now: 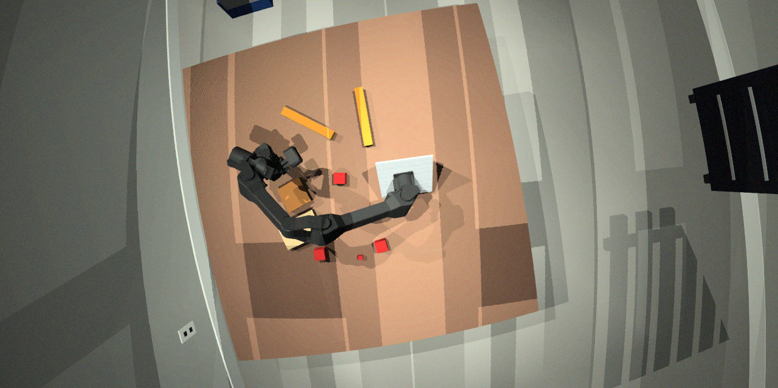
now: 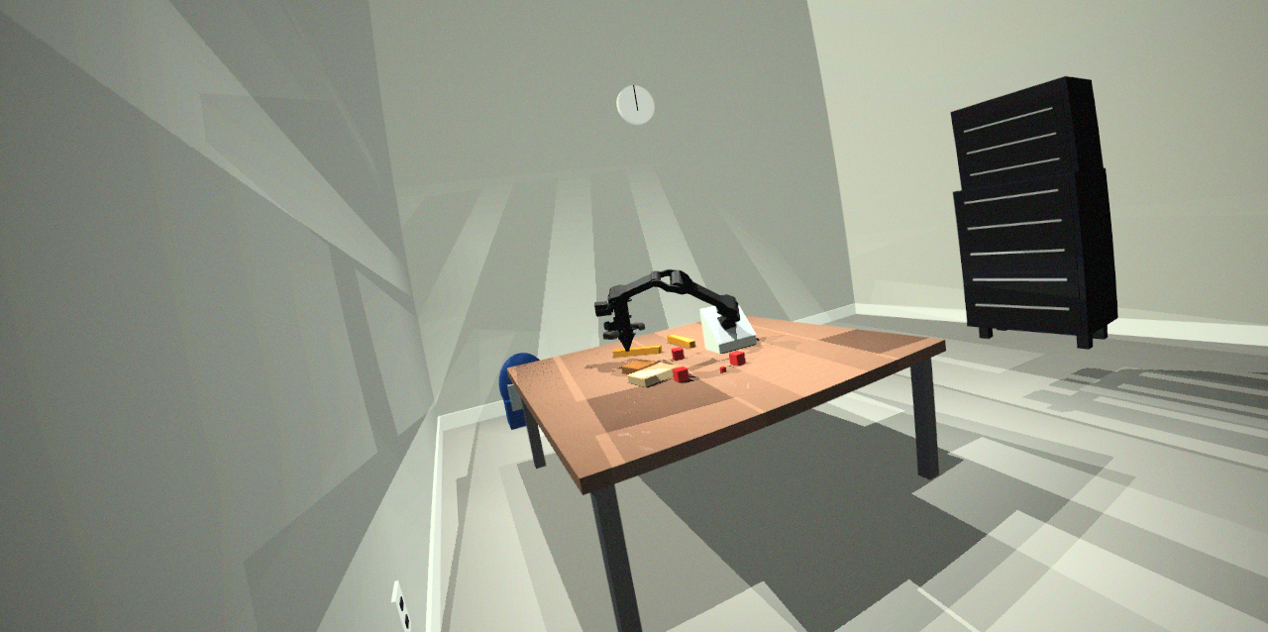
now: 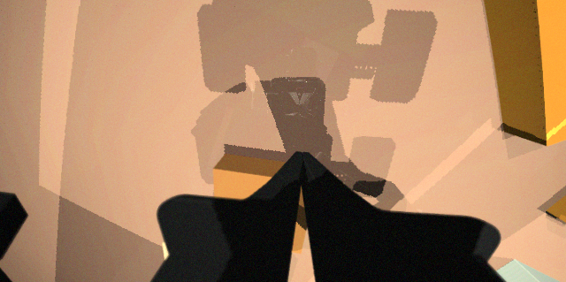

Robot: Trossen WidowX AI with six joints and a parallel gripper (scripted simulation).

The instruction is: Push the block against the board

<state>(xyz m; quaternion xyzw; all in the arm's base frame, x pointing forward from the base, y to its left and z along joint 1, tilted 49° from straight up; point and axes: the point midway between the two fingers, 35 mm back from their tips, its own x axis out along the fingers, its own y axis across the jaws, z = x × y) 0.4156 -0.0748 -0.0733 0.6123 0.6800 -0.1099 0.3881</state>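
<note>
The orange square block lies 100 mm to the left of my gripper tip and 50 mm below it. The rest, counted from my gripper tip: board: 230 mm to the left, 50 mm below.
</note>
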